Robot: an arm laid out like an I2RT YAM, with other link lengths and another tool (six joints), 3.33 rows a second.
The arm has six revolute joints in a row. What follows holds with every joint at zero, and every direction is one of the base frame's.
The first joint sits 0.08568 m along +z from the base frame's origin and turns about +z.
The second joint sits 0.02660 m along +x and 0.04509 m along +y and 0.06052 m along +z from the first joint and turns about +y.
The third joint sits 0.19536 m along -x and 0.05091 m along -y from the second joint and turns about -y.
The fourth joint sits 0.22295 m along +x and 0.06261 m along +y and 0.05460 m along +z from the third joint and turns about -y.
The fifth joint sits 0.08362 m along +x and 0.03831 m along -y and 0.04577 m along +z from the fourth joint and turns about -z.
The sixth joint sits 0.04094 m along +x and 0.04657 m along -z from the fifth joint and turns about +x.
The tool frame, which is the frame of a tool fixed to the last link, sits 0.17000 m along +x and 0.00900 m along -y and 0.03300 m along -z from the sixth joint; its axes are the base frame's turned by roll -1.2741, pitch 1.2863 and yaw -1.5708 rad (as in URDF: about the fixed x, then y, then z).
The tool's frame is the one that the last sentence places.
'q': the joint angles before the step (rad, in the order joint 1, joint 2, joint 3, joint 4, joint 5, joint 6). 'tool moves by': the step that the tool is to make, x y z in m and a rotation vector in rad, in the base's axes. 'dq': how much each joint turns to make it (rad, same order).
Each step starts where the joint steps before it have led.
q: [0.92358, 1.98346, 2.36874, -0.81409, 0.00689, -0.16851]
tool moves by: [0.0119, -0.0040, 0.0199, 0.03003, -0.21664, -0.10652]
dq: [0.06458, -0.17626, -0.36622, 0.35086, 0.21507, -0.09218]
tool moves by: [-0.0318, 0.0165, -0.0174, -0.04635, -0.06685, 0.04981]
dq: [0.09189, -0.07247, -0.19347, 0.13279, 0.06164, -0.06970]
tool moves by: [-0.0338, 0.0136, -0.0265, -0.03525, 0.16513, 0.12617]
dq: [0.00371, 0.03297, 0.09021, -0.18376, -0.15687, 0.08591]
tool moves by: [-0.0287, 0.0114, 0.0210, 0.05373, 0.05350, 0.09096]
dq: [0.01850, -0.00593, 0.07670, -0.06277, -0.09380, 0.04097]
